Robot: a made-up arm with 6 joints.
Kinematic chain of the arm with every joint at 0, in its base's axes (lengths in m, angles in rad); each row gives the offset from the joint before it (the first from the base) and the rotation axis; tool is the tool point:
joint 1: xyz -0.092 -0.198 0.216 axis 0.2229 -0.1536 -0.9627
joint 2: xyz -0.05 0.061 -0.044 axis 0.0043 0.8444 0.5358
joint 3: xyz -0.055 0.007 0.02 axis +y
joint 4: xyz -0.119 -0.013 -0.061 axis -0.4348 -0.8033 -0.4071
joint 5: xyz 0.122 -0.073 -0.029 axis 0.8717 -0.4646 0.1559
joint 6: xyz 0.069 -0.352 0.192 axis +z
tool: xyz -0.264 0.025 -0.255
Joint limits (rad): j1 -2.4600..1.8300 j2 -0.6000..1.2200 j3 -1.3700..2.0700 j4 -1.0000..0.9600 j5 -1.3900..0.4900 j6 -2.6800..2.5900
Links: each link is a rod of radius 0.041 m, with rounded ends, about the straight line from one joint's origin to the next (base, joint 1, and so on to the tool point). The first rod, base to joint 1, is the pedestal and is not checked.
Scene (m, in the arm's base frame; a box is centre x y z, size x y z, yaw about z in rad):
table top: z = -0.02
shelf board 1: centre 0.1 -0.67 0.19 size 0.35 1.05 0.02 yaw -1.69
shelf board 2: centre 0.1 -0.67 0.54 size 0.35 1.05 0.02 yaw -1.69
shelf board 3: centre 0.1 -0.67 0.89 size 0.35 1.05 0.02 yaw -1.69
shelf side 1: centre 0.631 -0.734 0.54 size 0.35 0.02 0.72 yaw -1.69
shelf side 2: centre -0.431 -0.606 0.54 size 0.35 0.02 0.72 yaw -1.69
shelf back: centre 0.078 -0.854 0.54 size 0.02 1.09 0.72 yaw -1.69
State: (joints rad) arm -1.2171 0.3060 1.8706 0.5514 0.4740 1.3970
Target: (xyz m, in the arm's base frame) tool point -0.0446 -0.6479 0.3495
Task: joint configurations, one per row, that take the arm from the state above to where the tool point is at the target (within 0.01 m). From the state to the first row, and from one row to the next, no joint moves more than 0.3 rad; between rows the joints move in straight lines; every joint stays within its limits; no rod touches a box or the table.
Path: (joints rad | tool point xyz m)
1: -1.1667 0.2612 1.7615 0.5700 0.4767 1.1466 | 0.4165 -0.5704 0.3942
2: -1.1162 0.2164 1.6523 0.5885 0.4793 0.8962 | 0.3386 -0.6093 0.4258
3: -1.0658 0.1716 1.5432 0.6071 0.4820 0.6458 | 0.2448 -0.6434 0.4381
4: -1.0154 0.1268 1.4340 0.6256 0.4847 0.3953 | 0.1429 -0.6650 0.4281
5: -0.9649 0.0821 1.3249 0.6442 0.4873 0.1449 | 0.0429 -0.6675 0.3969
6: -0.9145 0.0373 1.2157 0.6627 0.4900 -0.1055 | -0.0446 -0.6479 0.3495

